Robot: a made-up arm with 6 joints.
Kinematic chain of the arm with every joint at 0, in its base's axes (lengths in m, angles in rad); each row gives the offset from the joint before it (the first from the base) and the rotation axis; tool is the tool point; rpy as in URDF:
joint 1: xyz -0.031 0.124 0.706 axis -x
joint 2: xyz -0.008 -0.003 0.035 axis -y
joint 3: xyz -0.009 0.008 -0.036 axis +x
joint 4: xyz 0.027 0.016 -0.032 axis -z
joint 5: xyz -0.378 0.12 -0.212 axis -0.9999 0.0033 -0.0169
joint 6: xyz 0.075 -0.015 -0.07 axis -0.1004 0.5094 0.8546
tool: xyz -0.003 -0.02 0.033 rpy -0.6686 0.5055 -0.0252
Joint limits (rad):
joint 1: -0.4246..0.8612
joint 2: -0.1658..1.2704
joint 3: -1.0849..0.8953
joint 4: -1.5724..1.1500
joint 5: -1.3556..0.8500
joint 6: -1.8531..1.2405
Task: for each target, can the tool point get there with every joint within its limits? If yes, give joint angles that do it. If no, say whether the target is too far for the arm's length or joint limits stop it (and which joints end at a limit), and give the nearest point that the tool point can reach.
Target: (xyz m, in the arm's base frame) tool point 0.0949 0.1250 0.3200
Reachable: yes | joints 0.0727 1.0540 0.1468 -0.5553 -1.0257 0.5665
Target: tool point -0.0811 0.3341 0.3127
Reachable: yes | joints 0.4306 1.0023 0.7019 0.2580 -0.1336 -1.1724
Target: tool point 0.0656 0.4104 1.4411
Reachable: no: too far | nearest point -0.0143 0.4723 1.0359 | short by 0.418 m
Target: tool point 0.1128 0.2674 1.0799
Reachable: no: joint limits stop it (at a limit: joint 1, joint 2, joint 3, joint 4, joint 5, joint 6) | nearest point 0.0257 0.4787 1.0216 | short by 0.236 m
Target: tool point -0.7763 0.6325 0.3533
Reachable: no: too far | nearest point -0.3935 0.3853 0.5247 | short by 0.487 m
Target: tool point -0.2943 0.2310 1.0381
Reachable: no: joint limits stop it (at a limit: joint 1, joint 2, joint 3, joint 5, joint 6) | nearest point -0.2901 0.4285 0.9555 | short by 0.214 m
